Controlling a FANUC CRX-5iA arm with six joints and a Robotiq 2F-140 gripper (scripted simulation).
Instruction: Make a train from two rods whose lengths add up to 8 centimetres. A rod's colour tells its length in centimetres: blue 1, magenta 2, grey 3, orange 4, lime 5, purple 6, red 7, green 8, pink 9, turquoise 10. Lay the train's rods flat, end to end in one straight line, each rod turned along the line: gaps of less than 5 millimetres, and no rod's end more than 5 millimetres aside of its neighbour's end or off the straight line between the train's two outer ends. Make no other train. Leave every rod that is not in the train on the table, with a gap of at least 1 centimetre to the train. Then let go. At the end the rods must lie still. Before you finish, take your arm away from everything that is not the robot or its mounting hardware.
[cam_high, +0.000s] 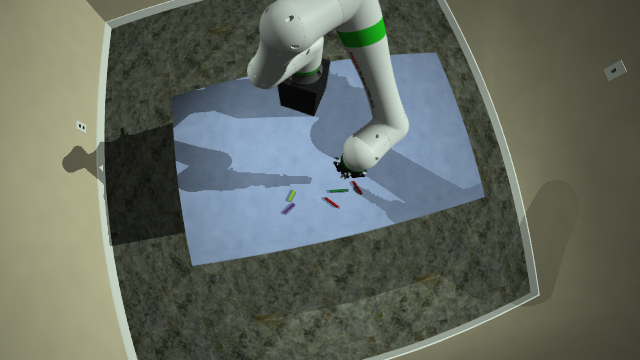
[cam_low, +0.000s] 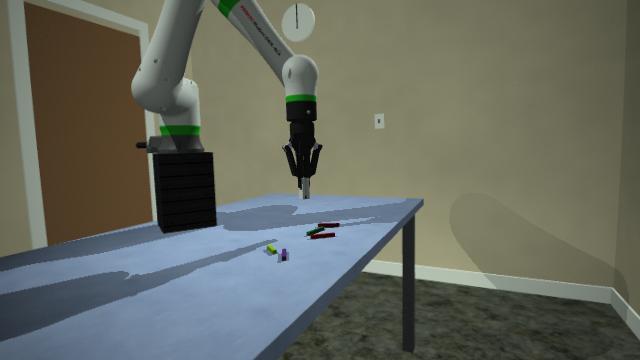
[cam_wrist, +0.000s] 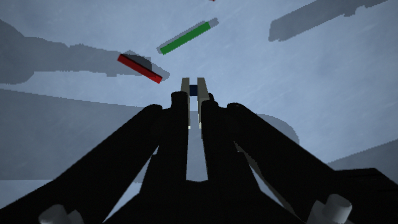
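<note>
Now: the lime rod 23 cm to the right of my hand, 13 cm below it and 1 cm ahead of it. Also, from my hand: red rod: 13 cm below, 6 cm to the left, 6 cm ahead; green rod: 13 cm below, 4 cm ahead, 2 cm to the right; blue rod: 3 cm below.
</note>
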